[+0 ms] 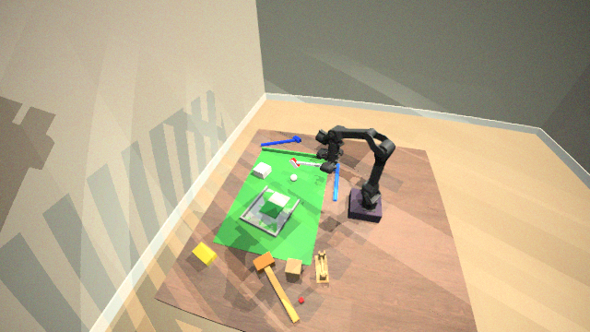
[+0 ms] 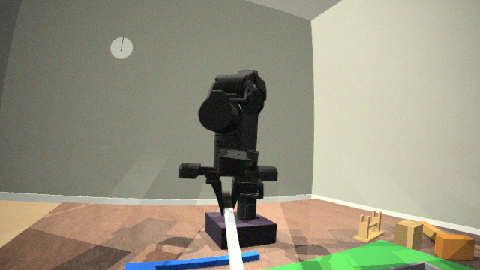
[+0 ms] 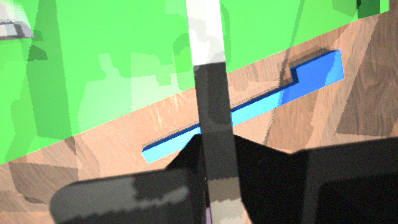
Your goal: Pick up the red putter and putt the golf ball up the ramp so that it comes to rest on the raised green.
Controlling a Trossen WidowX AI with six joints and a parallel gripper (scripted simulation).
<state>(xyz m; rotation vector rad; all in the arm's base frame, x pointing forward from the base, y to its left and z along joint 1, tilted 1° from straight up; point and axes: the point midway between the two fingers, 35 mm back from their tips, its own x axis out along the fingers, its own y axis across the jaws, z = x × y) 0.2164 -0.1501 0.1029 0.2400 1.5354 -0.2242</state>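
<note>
Right now the red putter is 110 mm ahead of my gripper tip and 30 mm to the right of it. Also, from my gripper tip: tan cube: 520 mm to the left, 100 mm below, 100 mm ahead; white cube: 410 mm ahead, 100 mm below, 30 mm to the right; white golf ball: 210 mm ahead, 100 mm below, 10 mm to the right.
</note>
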